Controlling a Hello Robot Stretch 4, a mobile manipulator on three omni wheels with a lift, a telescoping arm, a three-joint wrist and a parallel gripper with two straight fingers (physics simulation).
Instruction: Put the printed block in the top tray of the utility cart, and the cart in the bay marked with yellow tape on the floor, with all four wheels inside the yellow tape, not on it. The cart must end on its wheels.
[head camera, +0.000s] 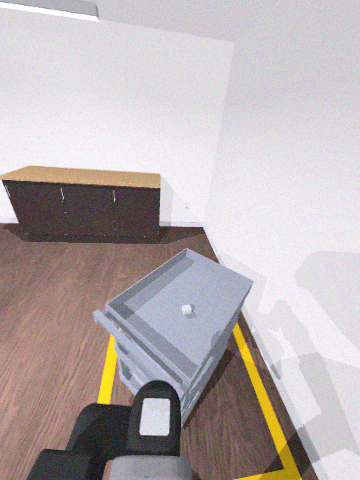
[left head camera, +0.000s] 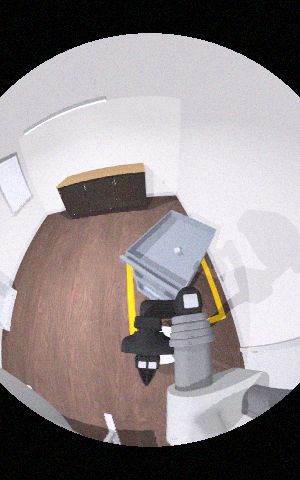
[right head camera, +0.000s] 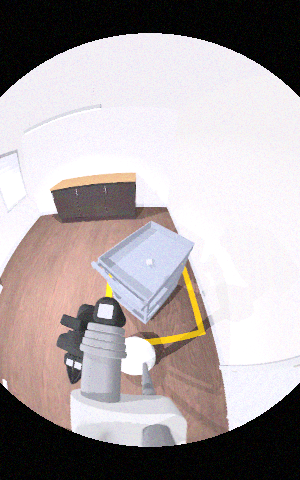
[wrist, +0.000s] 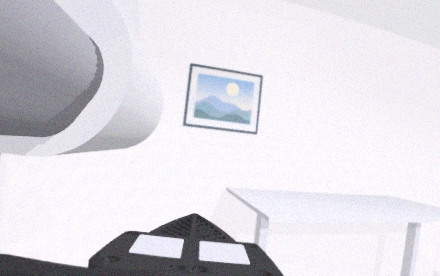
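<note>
The small white printed block (head camera: 187, 309) (left head camera: 177, 250) (right head camera: 149, 262) lies in the top tray of the grey-blue utility cart (head camera: 220, 280) (left head camera: 197, 237) (right head camera: 170, 245). The cart is upright and turned at an angle to the yellow tape (head camera: 257, 385) (left head camera: 213, 287) (right head camera: 194, 300), over the taped bay. Its wheels are hidden, so their place relative to the tape cannot be told. My gripper (left head camera: 146, 383) (right head camera: 75, 381) (wrist: 193, 232) is shut and empty, on the near side of the cart, left of the arm in both side head views.
A dark cabinet (head camera: 85, 207) (left head camera: 102, 194) (right head camera: 95, 200) with a wooden top stands at the far wall. A white wall runs close along the cart's right side. A round white base part (right head camera: 137, 356) is near the tape's front edge. The wrist view shows a white table (wrist: 340, 204) and a framed picture (wrist: 222, 100).
</note>
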